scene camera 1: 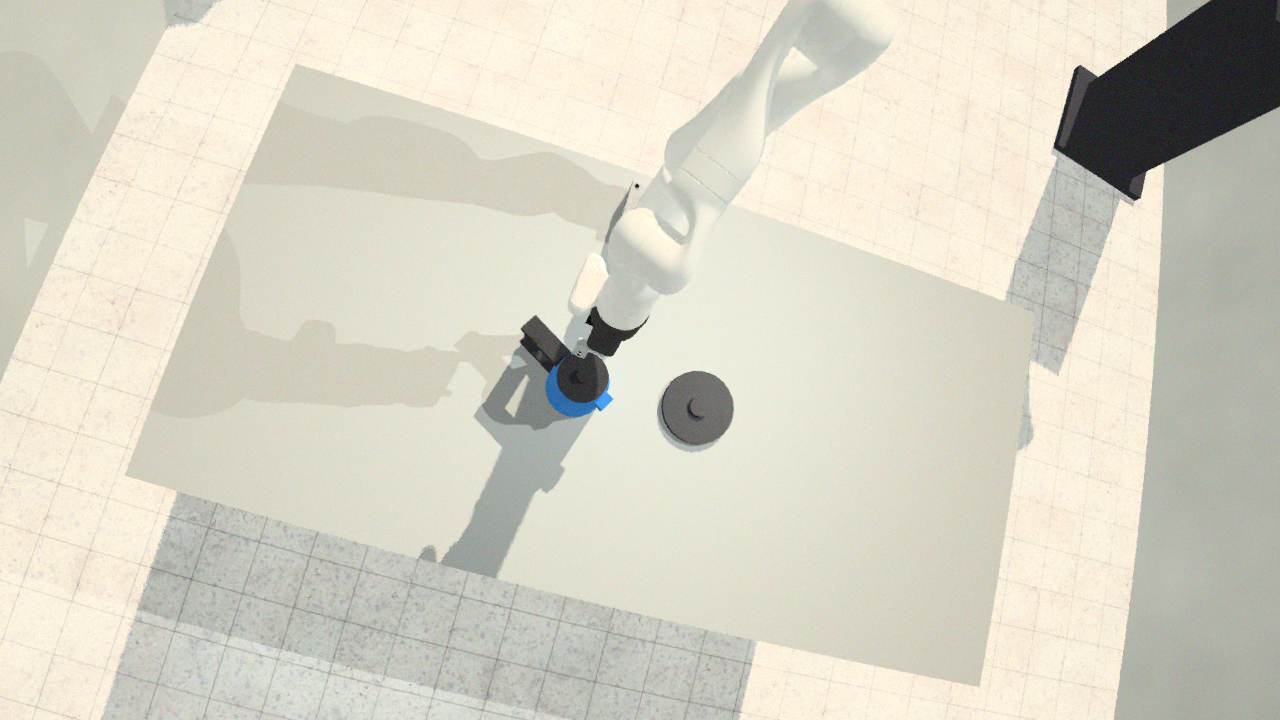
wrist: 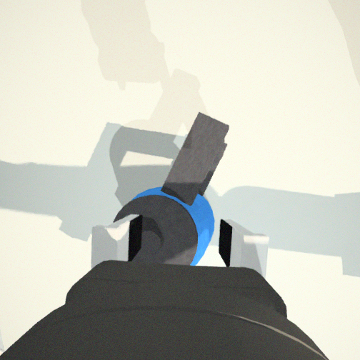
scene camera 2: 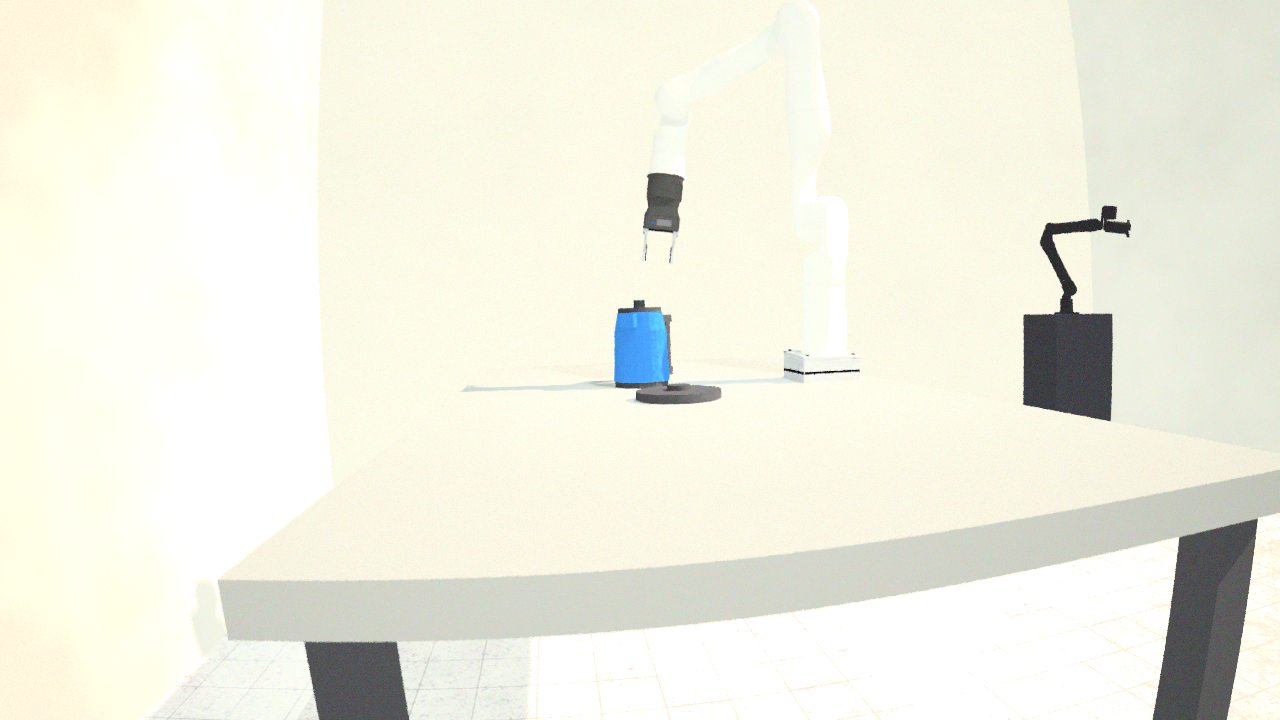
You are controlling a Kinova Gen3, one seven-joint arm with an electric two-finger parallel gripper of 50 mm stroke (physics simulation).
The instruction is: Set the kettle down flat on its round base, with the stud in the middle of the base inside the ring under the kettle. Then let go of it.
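The blue kettle [scene camera 1: 565,402] [scene camera 2: 640,349] [wrist: 205,222] with a black lid and knob stands upright on the table, to the left of the round base in scene camera 2. Its dark handle [scene camera 1: 542,342] [wrist: 197,156] points to the upper left in scene camera 1. The dark round base [scene camera 1: 707,429] [scene camera 2: 677,394] lies flat on the table, apart from the kettle in scene camera 1, with a stud [scene camera 1: 696,407] in its middle. The ring under the kettle is hidden. My gripper [scene camera 2: 658,260] [wrist: 180,233] is open and empty, above the kettle lid and not touching it.
The pale table [scene camera 1: 850,537] [scene camera 2: 716,501] bears the kettle and the base. The arm's white mount [scene camera 2: 820,365] stands on its back part. Another small black arm [scene camera 2: 1058,255] stands on a dark pedestal [scene camera 2: 1066,362] beyond the table.
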